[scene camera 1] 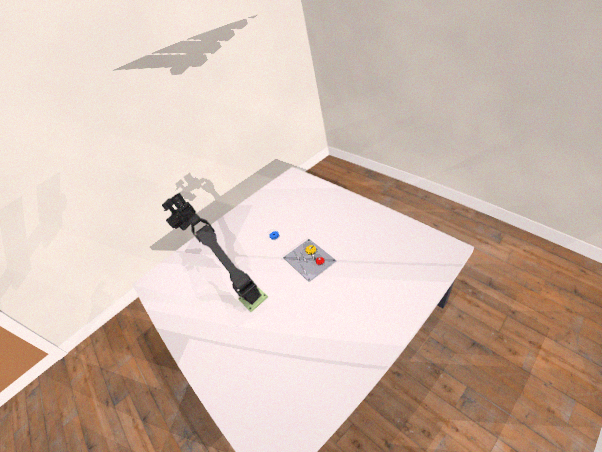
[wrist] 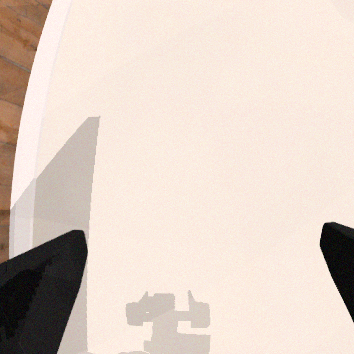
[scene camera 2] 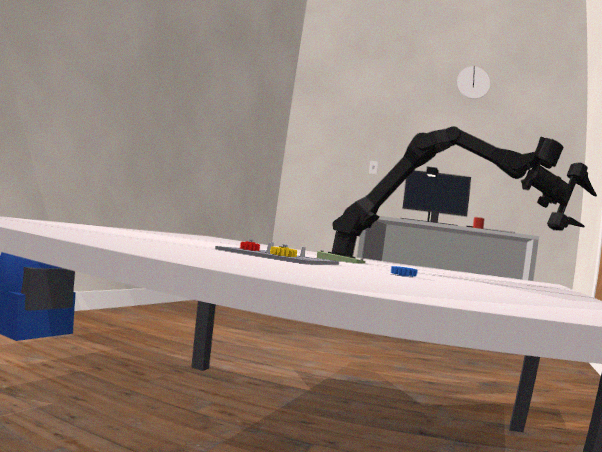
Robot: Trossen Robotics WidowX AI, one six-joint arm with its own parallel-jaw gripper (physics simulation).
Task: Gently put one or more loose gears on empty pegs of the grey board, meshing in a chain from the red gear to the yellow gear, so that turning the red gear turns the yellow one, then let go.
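Frame: origin at the arm's base, x ahead, y left, z up, level; centimetres.
Seen in the pictures: gripper, fingertip midpoint: (scene camera 1: 169, 216) (wrist: 207, 240) (scene camera 2: 590, 211); arm's base, link origin: (scene camera 1: 252, 296) (scene camera 2: 341, 255).
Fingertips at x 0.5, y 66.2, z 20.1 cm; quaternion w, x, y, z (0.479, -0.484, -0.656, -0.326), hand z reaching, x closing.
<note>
Pixels of each thing's top centre, then the offset from my fingertips to it.
- blue gear, top centre: (scene camera 2: 404, 267) (scene camera 1: 273, 234) dx +33.3, dy -46.4, dz -19.7 cm
- grey board, top centre: (scene camera 2: 279, 243) (scene camera 1: 308, 255) dx +31.4, dy -73.3, dz -18.3 cm
- yellow gear, top centre: (scene camera 2: 284, 246) (scene camera 1: 310, 248) dx +35.9, dy -70.9, dz -18.8 cm
- smaller red gear, top centre: (scene camera 2: 250, 241) (scene camera 1: 319, 259) dx +33.0, dy -79.3, dz -18.9 cm
A blue gear (scene camera 1: 274, 235) (scene camera 2: 404, 271) lies flat on the table, apart from the grey board (scene camera 1: 310, 273) (scene camera 2: 321, 261). A yellow gear (scene camera 1: 310, 249) (scene camera 2: 283, 251) and a smaller red gear (scene camera 1: 320, 261) (scene camera 2: 250, 246) sit on the board, a little apart. Bare pegs show on the board; in scene camera 2 one peg (scene camera 2: 303, 252) stands right of the yellow gear and another peg (scene camera 2: 270, 247) shows between the two gears. My gripper (scene camera 1: 171, 201) (scene camera 2: 589, 210) (wrist: 207, 240) is wide open and empty, high up and well away from the gears and board.
The arm's green base plate (scene camera 1: 261, 301) (scene camera 2: 327, 257) is fixed on the white table (scene camera 1: 320, 320) (scene camera 2: 350, 295), near the board. A wall (scene camera 1: 150, 125) rises behind the gripper. A desk (scene camera 2: 510, 234) with a monitor (scene camera 2: 436, 194) and a red cup (scene camera 2: 478, 223) stands in the background.
</note>
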